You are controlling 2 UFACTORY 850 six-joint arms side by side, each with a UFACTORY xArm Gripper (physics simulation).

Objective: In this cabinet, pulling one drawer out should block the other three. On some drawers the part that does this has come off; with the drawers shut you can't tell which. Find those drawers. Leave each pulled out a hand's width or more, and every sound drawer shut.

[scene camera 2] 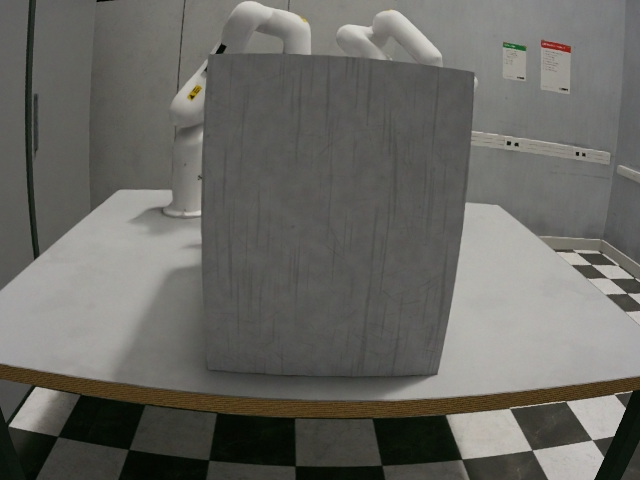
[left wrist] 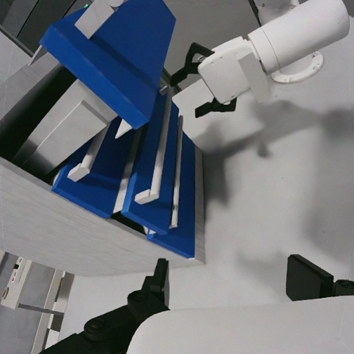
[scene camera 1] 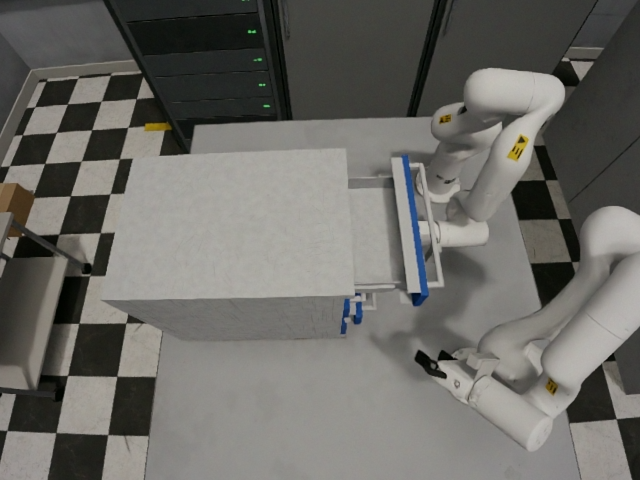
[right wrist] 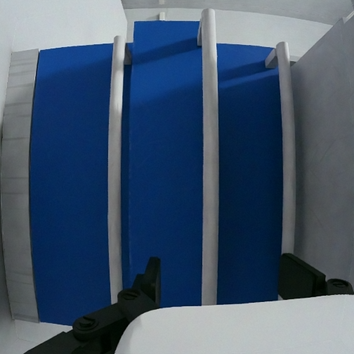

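The grey cabinet (scene camera 1: 232, 222) (scene camera 2: 330, 217) (left wrist: 75, 240) has four blue-fronted drawers. The top drawer (scene camera 1: 412, 227) (left wrist: 115, 55) is pulled far out. The third drawer down (scene camera 1: 357, 312) (left wrist: 150, 212) (right wrist: 165, 150) stands out a short way. The second drawer (left wrist: 97, 185) (right wrist: 250, 150) and the bottom drawer (left wrist: 186, 220) (right wrist: 70, 185) look flush. My right gripper (left wrist: 183, 98) (right wrist: 220, 275) is open in front of the lower drawers, with the third drawer's handle (left wrist: 159, 160) (right wrist: 210, 150) lying between its spread fingers in the right wrist view. My left gripper (scene camera 1: 431, 356) (left wrist: 228, 277) is open and empty, away from the cabinet.
The cabinet stands on a grey table (scene camera 1: 289, 408) (scene camera 2: 93, 310). The top drawer's long handle (scene camera 1: 431, 222) sticks out above my right gripper. A dark server rack (scene camera 1: 206, 62) stands behind the table. A trolley (scene camera 1: 33, 320) stands on the floor at the left of scene camera 1.
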